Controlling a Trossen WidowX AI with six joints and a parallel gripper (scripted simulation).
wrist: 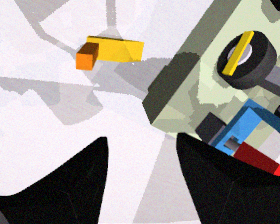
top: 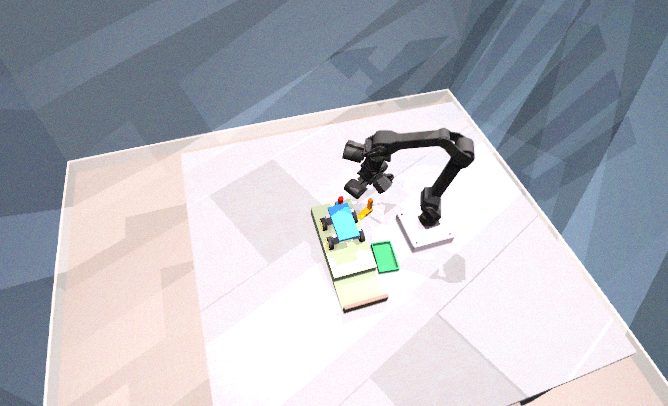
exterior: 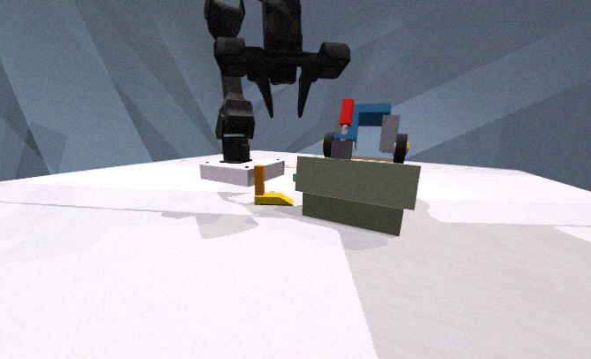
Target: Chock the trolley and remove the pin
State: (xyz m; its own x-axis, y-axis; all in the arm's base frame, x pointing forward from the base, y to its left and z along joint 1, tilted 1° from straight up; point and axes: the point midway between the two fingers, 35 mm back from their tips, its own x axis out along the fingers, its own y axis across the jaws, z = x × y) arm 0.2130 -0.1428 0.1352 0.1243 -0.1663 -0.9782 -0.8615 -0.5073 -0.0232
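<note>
My gripper tip is 3 cm past the yellow chock, 1 cm to the right of it and 12 cm above it. Round my gripper tip: blue trolley 11 cm ahead, 10 cm to the left, 3 cm below; then pale green ramp 11 cm ahead, 11 cm to the left, 10 cm below; then red-headed stop pin 8 cm ahead, 1 cm to the left, 1 cm below.
</note>
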